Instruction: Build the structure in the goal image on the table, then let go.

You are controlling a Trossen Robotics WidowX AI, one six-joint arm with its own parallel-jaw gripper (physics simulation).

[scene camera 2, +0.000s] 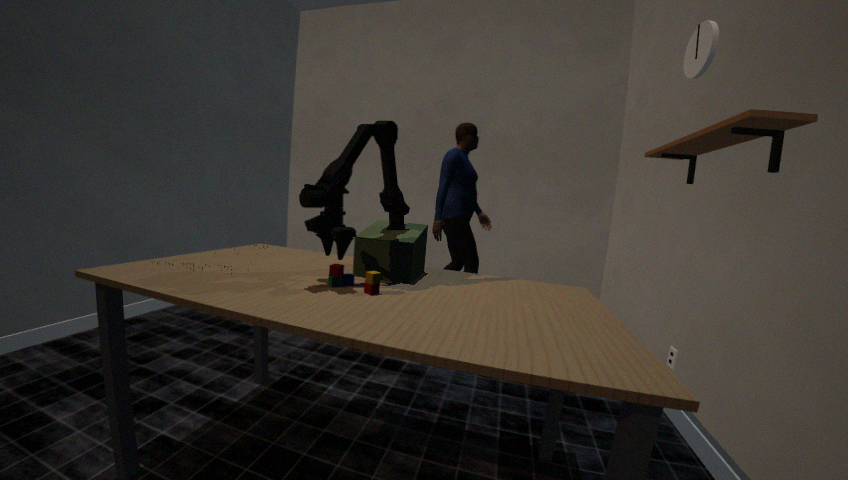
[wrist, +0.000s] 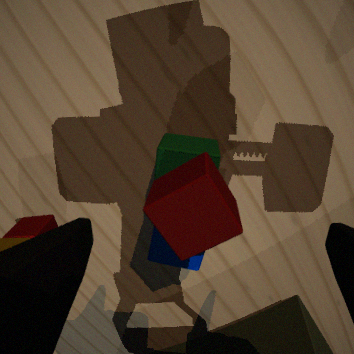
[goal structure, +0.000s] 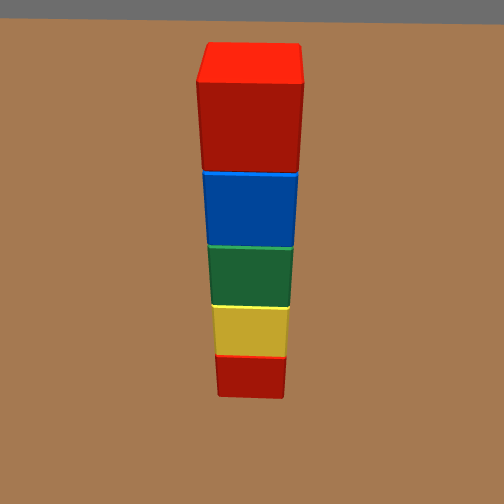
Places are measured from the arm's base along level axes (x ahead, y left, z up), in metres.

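Where they show: gripper, between the fingertips: (scene camera 2: pixel 333 257) (wrist: pixel 214 234); arm's base, origin of its link: (scene camera 2: pixel 396 227).
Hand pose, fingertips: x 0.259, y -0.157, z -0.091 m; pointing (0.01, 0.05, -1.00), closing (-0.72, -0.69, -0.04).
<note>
Each offset is from my fingertips to the top centre of the thing. Level surfaces: height alone.
A red block @(0.000 m ahead, 0.011 m left, 0.022 m down) (scene camera 2: pixel 336 270) (wrist: pixel 194 215) sits turned at an angle on top of a green block @(0.008 m ahead, 0.011 m left, 0.055 m down) (scene camera 2: pixel 335 281) (wrist: pixel 187 154). A blue block @(0.019 m back, 0.044 m left, 0.055 m down) (scene camera 2: pixel 348 279) (wrist: pixel 167 249) lies on the table beside the green one, partly hidden under the red block in the wrist view. A yellow block @(0.047 m ahead, 0.140 m left, 0.022 m down) (scene camera 2: pixel 372 277) (wrist: pixel 14 244) sits on a second red block @(0.045 m ahead, 0.137 m left, 0.055 m down) (scene camera 2: pixel 371 289) (wrist: pixel 34 226), a little apart from the others. My gripper (scene camera 2: pixel 333 256) (wrist: pixel 214 234) is open and empty, above the red and green stack.
The green box (scene camera 2: pixel 389 255) (wrist: pixel 280 325) under the arm's base stands close behind the blocks. The wooden table @(0.088 m down) (scene camera 2: pixel 505 333) extends to the right and left of them. A person in blue (scene camera 2: pixel 458 184) stands behind the table. A wall shelf (scene camera 2: pixel 731 132) is at the right.
</note>
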